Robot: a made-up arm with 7 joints. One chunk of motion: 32 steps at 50 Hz.
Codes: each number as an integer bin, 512 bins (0 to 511) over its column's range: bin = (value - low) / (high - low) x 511, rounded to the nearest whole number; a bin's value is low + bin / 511 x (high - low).
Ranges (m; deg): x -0.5..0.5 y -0.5..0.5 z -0.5..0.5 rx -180..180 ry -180..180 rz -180..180
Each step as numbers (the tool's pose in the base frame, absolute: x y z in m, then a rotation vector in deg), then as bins.
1 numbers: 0.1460 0.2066 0.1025 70.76 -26.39 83.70
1 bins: 330 361 308 356 218 374
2 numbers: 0.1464 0.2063 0.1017 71.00 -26.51 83.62
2 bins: 330 361 307 356 218 374
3 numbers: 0.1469 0.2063 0.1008 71.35 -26.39 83.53
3 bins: 331 361 307 357 218 374
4 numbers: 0.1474 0.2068 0.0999 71.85 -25.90 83.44
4 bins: 331 361 307 357 219 374
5 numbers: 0.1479 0.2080 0.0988 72.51 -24.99 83.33
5 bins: 331 362 306 358 220 374
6 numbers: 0.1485 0.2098 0.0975 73.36 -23.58 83.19
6 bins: 331 363 305 360 222 374
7 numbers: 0.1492 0.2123 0.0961 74.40 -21.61 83.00
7 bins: 332 364 305 361 225 373
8 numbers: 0.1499 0.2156 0.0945 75.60 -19.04 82.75
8 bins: 332 366 304 363 228 373
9 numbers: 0.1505 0.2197 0.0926 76.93 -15.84 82.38
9 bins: 332 368 303 365 233 372
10 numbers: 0.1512 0.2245 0.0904 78.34 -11.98 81.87
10 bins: 333 370 302 367 238 372
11 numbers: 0.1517 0.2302 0.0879 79.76 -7.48 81.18
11 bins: 333 373 300 369 245 371
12 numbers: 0.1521 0.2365 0.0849 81.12 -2.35 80.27
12 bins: 333 376 299 371 252 369
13 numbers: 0.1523 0.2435 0.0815 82.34 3.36 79.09
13 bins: 333 380 297 372 260 368
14 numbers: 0.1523 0.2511 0.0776 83.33 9.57 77.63
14 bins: 333 384 295 374 269 366
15 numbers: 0.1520 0.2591 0.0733 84.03 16.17 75.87
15 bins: 333 388 293 375 278 363
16 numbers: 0.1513 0.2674 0.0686 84.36 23.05 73.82
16 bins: 333 392 291 375 288 360
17 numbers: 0.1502 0.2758 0.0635 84.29 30.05 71.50
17 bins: 332 396 288 375 298 357
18 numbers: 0.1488 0.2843 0.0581 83.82 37.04 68.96
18 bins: 332 401 285 374 308 353
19 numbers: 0.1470 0.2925 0.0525 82.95 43.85 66.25
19 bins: 331 405 282 373 318 350
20 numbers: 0.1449 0.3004 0.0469 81.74 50.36 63.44
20 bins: 330 409 279 372 327 346
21 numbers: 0.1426 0.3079 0.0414 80.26 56.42 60.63
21 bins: 328 413 277 369 336 342
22 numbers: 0.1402 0.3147 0.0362 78.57 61.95 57.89
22 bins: 327 416 274 367 343 338
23 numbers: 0.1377 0.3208 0.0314 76.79 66.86 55.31
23 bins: 326 419 272 364 350 334
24 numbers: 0.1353 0.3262 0.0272 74.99 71.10 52.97
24 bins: 325 422 269 362 356 331
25 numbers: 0.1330 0.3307 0.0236 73.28 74.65 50.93
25 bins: 323 424 268 360 361 328
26 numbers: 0.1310 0.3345 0.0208 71.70 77.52 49.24
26 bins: 322 426 266 357 366 325
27 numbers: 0.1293 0.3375 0.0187 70.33 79.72 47.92
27 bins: 322 428 265 355 369 324
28 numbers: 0.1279 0.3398 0.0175 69.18 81.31 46.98
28 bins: 321 429 264 354 371 322
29 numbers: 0.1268 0.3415 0.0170 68.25 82.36 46.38
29 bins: 320 430 264 352 372 321
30 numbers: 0.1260 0.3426 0.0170 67.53 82.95 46.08
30 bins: 320 431 264 351 373 321
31 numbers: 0.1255 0.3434 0.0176 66.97 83.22 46.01
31 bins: 320 431 264 351 374 321
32 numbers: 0.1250 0.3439 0.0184 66.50 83.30 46.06
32 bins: 319 431 265 350 374 321
